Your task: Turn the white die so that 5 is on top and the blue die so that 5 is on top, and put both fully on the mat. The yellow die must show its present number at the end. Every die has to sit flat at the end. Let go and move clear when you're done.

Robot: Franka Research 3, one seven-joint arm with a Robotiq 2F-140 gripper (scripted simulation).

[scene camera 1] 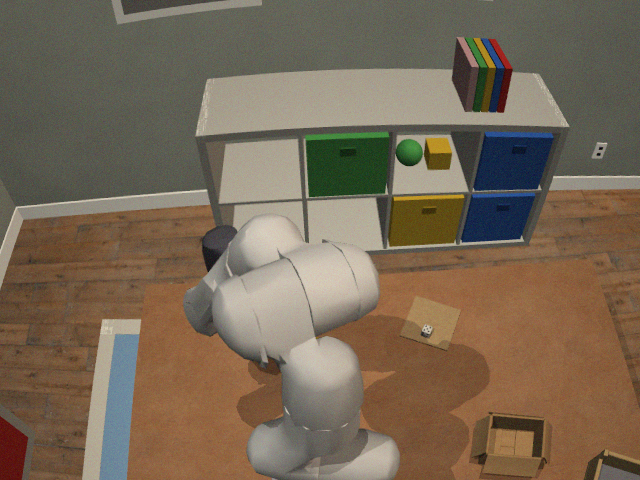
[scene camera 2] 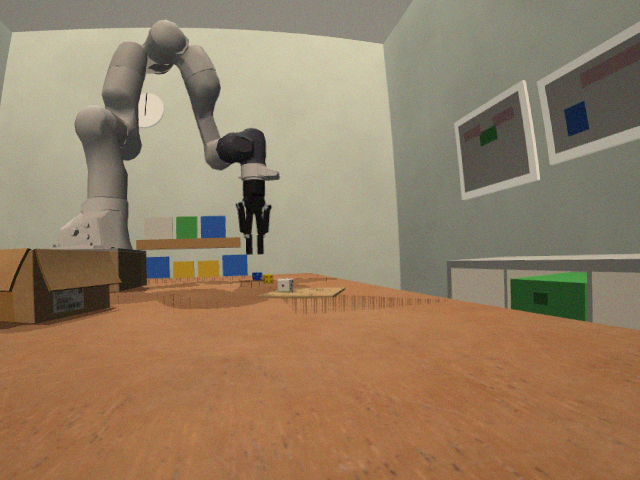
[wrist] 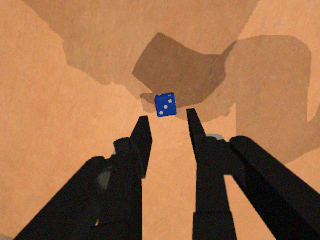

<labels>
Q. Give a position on a tan mat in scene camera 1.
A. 443, 318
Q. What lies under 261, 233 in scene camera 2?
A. The gripper.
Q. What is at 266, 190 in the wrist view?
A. The gripper.
</labels>
